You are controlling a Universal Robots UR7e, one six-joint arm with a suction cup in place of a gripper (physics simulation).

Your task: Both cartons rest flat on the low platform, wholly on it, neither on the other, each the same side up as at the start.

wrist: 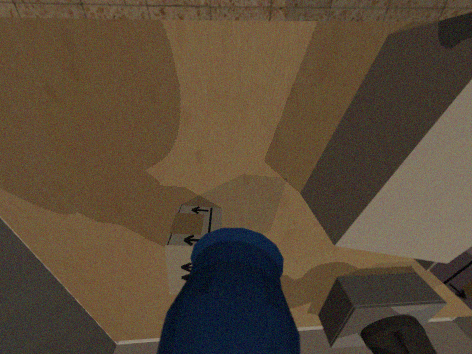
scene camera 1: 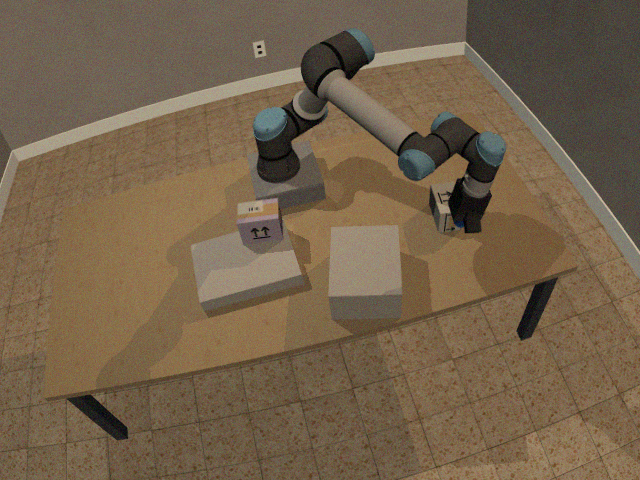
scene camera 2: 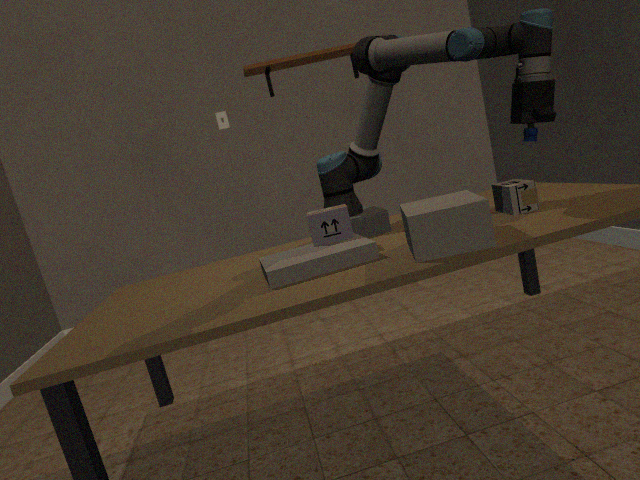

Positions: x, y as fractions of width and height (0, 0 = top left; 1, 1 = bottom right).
Scene:
taller grey block: wrist 0.82, 0.52; scene camera 1 0.57, 0.59; scene camera 2 0.72, 0.46

